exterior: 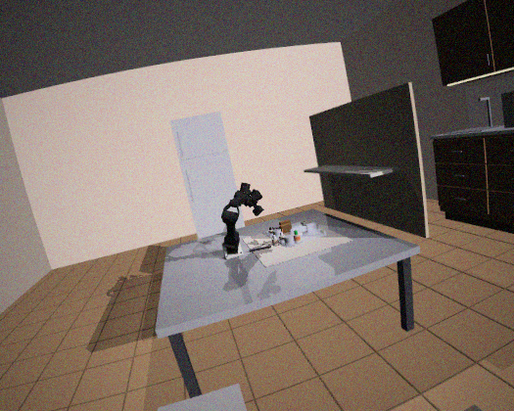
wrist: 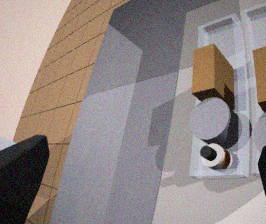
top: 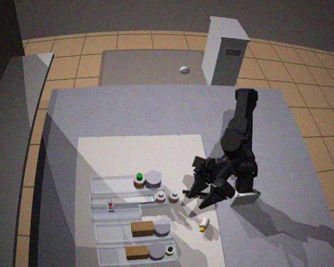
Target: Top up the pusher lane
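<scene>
Right now my gripper tip is 70 mm past the thin black bar, 160 mm to the left of it and 240 mm above it. Also, from my gripper tip: sprung lane: 220 mm ahead, 70 mm to the right, 230 mm below; then red mark: 260 mm ahead, 50 mm to the right, 180 mm below.
</scene>
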